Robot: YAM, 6 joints.
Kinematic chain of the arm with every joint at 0, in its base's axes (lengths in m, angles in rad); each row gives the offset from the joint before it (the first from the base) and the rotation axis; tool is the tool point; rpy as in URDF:
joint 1: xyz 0 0 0.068 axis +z
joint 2: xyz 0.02 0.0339 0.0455 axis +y
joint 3: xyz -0.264 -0.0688 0 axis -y
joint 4: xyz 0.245 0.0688 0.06 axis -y
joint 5: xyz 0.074 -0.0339 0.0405 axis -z
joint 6: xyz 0.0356 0 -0.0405 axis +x
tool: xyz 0 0 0 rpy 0 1.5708 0
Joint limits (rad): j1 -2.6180..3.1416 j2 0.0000..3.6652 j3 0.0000..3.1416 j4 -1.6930..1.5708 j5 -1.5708..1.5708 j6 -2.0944..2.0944
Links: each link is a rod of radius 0.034 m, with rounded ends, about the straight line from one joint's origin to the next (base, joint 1, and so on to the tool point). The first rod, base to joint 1, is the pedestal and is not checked.
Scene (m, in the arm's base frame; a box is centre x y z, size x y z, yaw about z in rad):
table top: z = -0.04
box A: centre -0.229 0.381 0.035 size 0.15 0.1 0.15 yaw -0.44
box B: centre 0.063 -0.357 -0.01 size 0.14 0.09 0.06 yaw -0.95
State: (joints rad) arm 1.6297 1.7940 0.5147 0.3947 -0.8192 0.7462
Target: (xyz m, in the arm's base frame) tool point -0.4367 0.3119 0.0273
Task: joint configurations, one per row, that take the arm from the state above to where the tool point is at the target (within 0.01 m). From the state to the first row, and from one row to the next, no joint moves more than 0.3 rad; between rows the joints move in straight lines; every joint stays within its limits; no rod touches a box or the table.
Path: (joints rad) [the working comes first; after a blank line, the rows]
Joints at the target: 2.4814 2.6564 1.6975 0.5232 -0.6468 0.7462
Straight joint move there: touches box A.

1: 1.8328 1.6931 0.8044 0.2221 -0.9548 1.0317
2: 2.0359 1.5921 1.0942 0.0494 -1.0905 1.3173
3: 2.2391 1.4912 1.3839 -0.1232 -1.2261 1.6028
4: 2.4422 1.3902 1.6736 -0.2958 -1.3617 1.8883
5: 2.4500 1.6435 1.6784 -0.1320 -1.2187 1.6599
6: 2.4579 1.8967 1.6832 0.0318 -1.0758 1.4315
7: 2.4657 2.1499 1.6880 0.1956 -0.9328 1.2030
8: 2.4736 2.4032 1.6927 0.3594 -0.7898 0.9746
9: 2.4814 2.6564 1.6975 0.5232 -0.6468 0.7462

